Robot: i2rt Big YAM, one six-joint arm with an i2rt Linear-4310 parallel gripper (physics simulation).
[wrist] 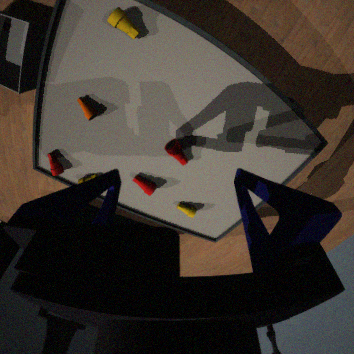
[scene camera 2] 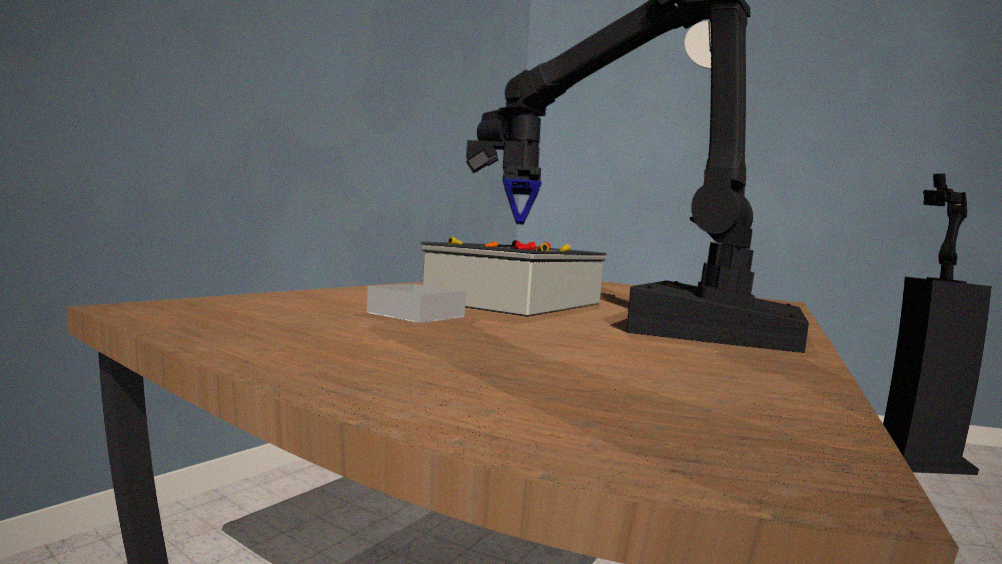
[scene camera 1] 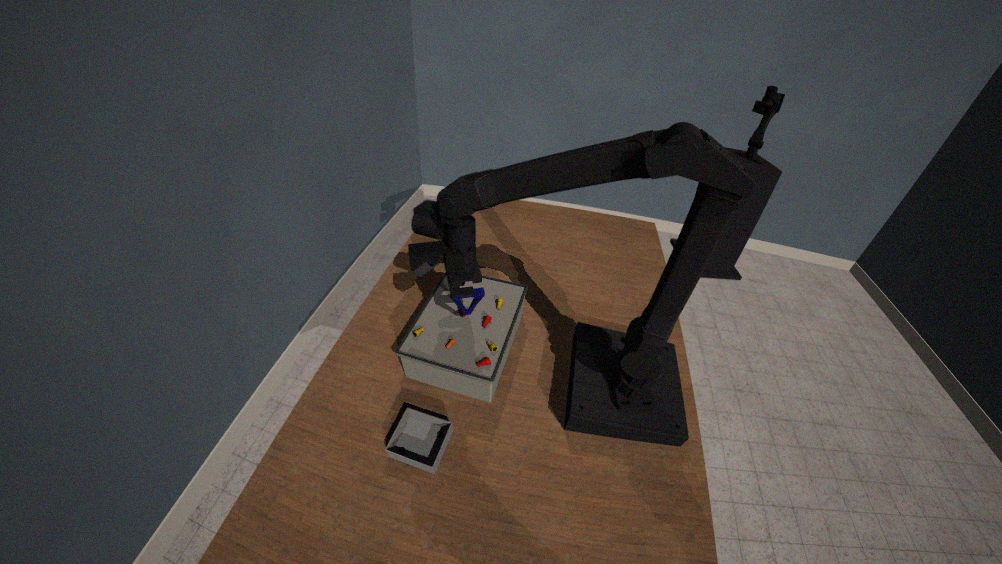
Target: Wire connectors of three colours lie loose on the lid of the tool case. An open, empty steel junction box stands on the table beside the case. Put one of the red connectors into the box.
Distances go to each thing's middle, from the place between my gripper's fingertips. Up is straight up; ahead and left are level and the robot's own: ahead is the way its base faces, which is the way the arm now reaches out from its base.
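Scene:
There's the tool case (scene camera 2: 502, 279), and my hand is 1 cm to the right of it, 1 cm past it and 9 cm above it. The steel junction box (scene camera 2: 418, 303) is 29 cm to the left of my hand, 7 cm ahead of it and 13 cm below it. Going by their middles, the tool case is the nearest to my hand of the things named here.

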